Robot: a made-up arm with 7 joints. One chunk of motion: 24 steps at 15 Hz.
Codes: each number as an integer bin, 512 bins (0 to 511) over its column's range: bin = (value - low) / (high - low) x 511, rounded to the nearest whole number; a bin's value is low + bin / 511 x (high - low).
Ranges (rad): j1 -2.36..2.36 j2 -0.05..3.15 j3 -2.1..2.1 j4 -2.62..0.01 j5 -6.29..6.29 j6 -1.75..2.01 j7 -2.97..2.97
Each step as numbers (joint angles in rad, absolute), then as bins.
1 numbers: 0.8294 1.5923 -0.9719 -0.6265 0.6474 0.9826 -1.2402
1 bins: 345 262 137 387 282 371 149
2 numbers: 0.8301 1.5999 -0.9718 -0.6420 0.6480 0.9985 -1.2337
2 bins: 345 263 137 384 282 374 149
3 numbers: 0.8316 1.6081 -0.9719 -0.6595 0.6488 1.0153 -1.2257
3 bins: 346 265 137 381 282 376 150
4 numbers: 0.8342 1.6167 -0.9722 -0.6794 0.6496 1.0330 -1.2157
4 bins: 346 266 137 377 282 378 151
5 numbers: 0.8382 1.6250 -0.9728 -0.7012 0.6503 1.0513 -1.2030
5 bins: 346 267 137 373 282 381 152
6 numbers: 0.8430 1.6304 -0.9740 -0.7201 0.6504 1.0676 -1.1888
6 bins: 347 268 137 369 282 383 153
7 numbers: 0.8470 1.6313 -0.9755 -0.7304 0.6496 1.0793 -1.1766
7 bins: 347 268 137 367 282 385 154
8 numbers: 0.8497 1.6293 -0.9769 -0.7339 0.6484 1.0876 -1.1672
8 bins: 347 268 137 366 282 386 155
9 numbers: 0.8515 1.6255 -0.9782 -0.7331 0.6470 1.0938 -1.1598
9 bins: 348 268 136 367 282 386 156
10 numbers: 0.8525 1.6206 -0.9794 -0.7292 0.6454 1.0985 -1.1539
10 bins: 348 267 136 367 282 387 156
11 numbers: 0.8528 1.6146 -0.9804 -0.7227 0.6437 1.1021 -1.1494
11 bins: 348 266 136 369 282 388 157
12 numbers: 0.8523 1.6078 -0.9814 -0.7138 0.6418 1.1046 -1.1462
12 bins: 348 265 136 370 282 388 157
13 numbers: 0.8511 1.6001 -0.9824 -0.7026 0.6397 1.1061 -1.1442
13 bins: 348 264 136 373 281 388 157
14 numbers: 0.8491 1.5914 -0.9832 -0.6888 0.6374 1.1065 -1.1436
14 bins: 347 262 136 375 281 388 157
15 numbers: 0.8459 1.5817 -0.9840 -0.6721 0.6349 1.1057 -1.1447
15 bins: 347 261 136 378 281 388 157
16 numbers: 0.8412 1.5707 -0.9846 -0.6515 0.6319 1.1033 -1.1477
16 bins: 347 259 136 382 281 388 157
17 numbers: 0.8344 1.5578 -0.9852 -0.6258 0.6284 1.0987 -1.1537
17 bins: 346 257 136 387 281 387 156
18 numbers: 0.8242 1.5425 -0.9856 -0.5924 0.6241 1.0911 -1.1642
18 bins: 345 254 136 394 281 386 155
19 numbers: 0.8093 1.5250 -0.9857 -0.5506 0.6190 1.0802 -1.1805
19 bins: 343 252 136 402 281 385 154
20 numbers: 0.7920 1.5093 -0.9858 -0.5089 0.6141 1.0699 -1.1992
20 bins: 341 249 136 410 280 383 152
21 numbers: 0.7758 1.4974 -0.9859 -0.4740 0.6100 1.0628 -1.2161
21 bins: 339 247 136 417 280 382 151
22 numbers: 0.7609 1.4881 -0.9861 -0.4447 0.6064 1.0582 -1.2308
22 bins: 338 246 136 423 280 382 150
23 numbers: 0.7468 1.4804 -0.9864 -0.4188 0.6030 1.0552 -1.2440
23 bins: 336 244 135 428 280 381 148
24 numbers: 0.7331 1.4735 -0.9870 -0.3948 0.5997 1.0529 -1.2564
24 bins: 335 243 135 432 280 381 147
